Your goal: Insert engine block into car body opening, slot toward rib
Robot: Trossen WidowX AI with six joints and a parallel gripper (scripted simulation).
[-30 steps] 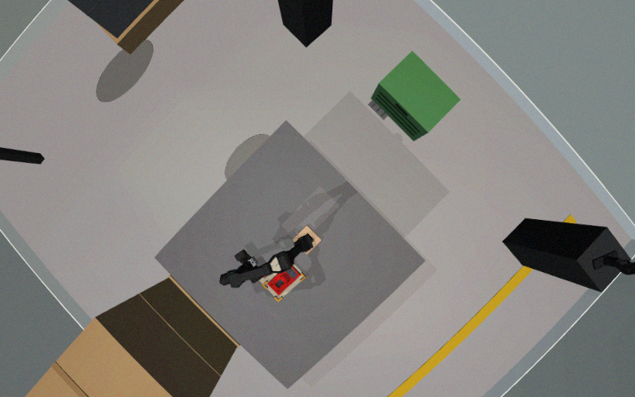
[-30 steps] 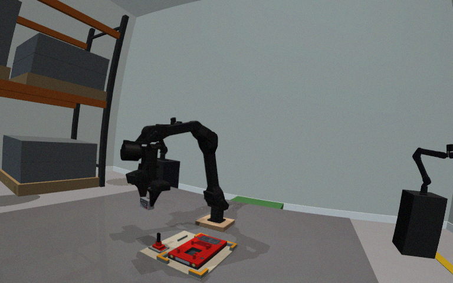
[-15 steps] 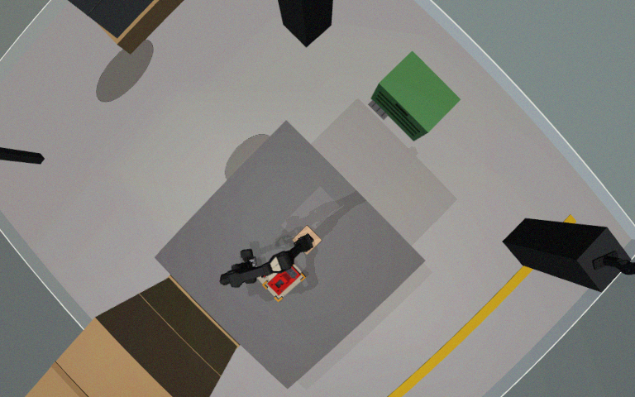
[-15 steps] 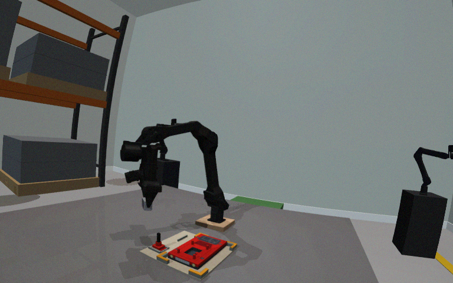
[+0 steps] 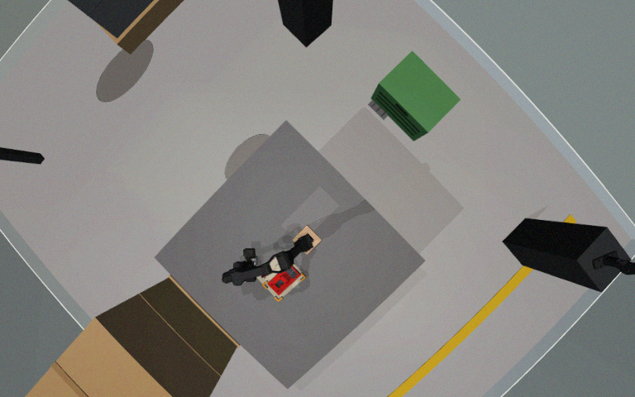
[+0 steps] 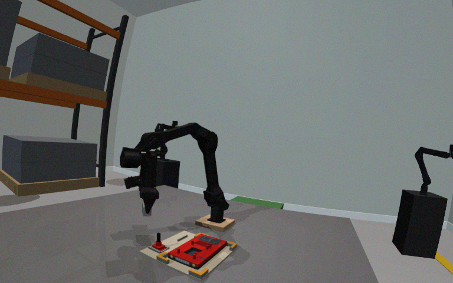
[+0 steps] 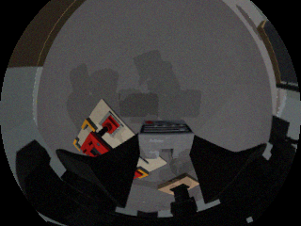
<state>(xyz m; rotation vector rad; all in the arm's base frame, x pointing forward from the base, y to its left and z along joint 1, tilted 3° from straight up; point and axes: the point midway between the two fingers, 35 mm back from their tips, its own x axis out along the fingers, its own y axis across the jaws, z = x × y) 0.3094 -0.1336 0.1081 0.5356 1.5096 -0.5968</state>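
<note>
Right now my gripper tip is 110 mm to the right of the black post, 60 mm short of it and 60 mm above it. The rest, counted from my gripper tip: engine block 10 mm above.
</note>
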